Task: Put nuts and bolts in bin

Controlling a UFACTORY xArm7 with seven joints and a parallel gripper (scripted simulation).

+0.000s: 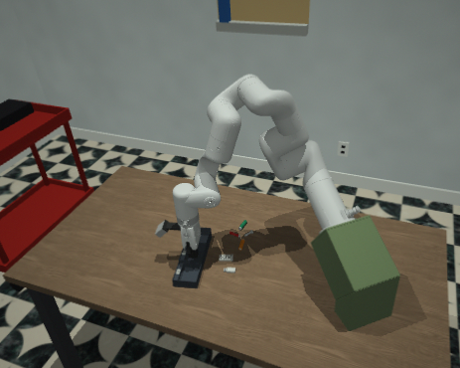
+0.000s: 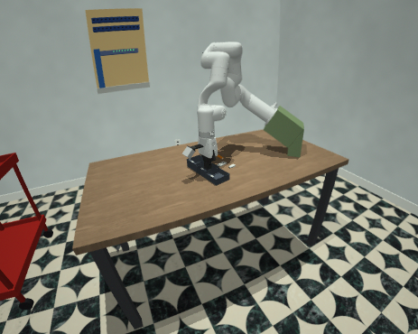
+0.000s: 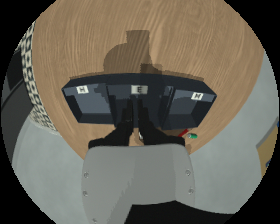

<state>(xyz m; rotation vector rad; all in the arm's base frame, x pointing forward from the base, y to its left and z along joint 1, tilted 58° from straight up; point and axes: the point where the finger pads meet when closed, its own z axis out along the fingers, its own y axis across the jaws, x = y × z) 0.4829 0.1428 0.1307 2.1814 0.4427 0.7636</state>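
My gripper is now 20 mm above the bin. The rest, counted from my hand: red piece 120 mm behind, 150 mm to the right, 40 mm below; white dotted tile 110 mm behind, 30 mm to the right, 40 mm below; orange piece 160 mm behind, 100 mm to the right, 40 mm below.
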